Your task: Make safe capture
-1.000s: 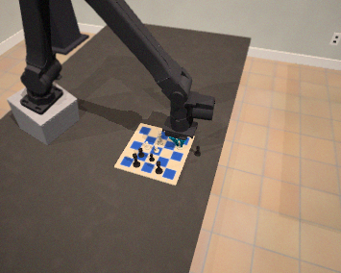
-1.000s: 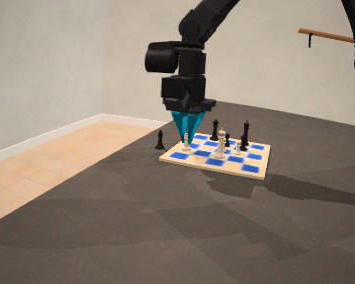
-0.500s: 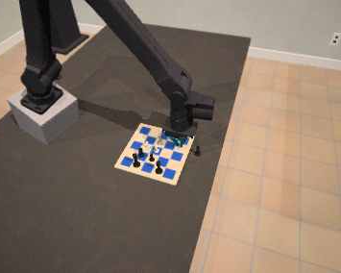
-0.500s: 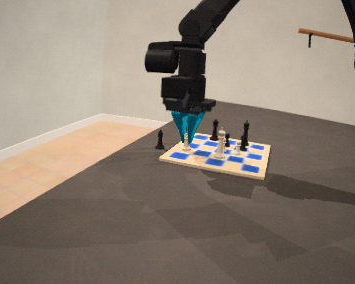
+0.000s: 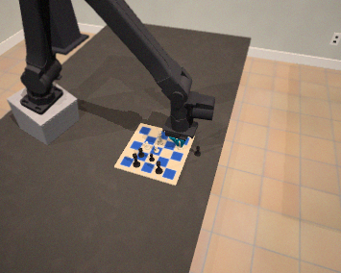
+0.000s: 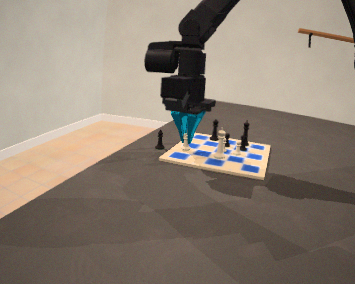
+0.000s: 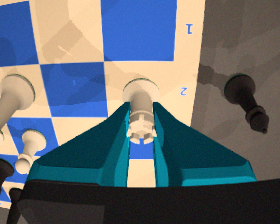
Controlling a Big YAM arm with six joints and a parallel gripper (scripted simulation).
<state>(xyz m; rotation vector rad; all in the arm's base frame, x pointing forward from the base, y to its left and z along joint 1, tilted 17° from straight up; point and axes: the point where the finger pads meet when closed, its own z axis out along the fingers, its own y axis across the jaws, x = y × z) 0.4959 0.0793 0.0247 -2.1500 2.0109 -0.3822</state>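
The tall white piece lies 8 cm behind my hand and 1 cm above it. Also, from my hand: blue-and-cream chessboard 8 cm behind, 4 cm to the right, 3 cm below; tall black piece 12 cm to the right, 11 cm behind, 1 cm above.
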